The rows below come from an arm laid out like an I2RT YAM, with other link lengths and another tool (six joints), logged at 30 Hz.
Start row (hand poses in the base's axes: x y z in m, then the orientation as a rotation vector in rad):
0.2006 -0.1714 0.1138 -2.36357 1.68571 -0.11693
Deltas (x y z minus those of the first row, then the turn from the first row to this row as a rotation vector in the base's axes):
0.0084 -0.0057 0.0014 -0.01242 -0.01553 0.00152
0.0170 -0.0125 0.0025 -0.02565 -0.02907 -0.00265
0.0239 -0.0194 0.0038 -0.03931 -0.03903 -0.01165
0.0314 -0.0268 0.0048 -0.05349 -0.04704 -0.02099
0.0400 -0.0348 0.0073 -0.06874 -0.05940 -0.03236
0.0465 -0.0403 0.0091 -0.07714 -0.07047 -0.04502
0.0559 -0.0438 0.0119 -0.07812 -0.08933 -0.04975
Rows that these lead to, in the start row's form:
0.2090 -0.1771 0.1152 -2.36667 1.68093 -0.14553
0.2176 -0.1839 0.1163 -2.36641 1.68401 -0.17354
0.2245 -0.1908 0.1176 -2.36397 1.69456 -0.19870
0.2320 -0.1982 0.1186 -2.36232 1.70650 -0.22221
0.2406 -0.2062 0.1211 -2.35741 1.71902 -0.25211
0.2471 -0.2117 0.1229 -2.34709 1.73140 -0.27460
0.2565 -0.2152 0.1257 -2.33447 1.72803 -0.29776

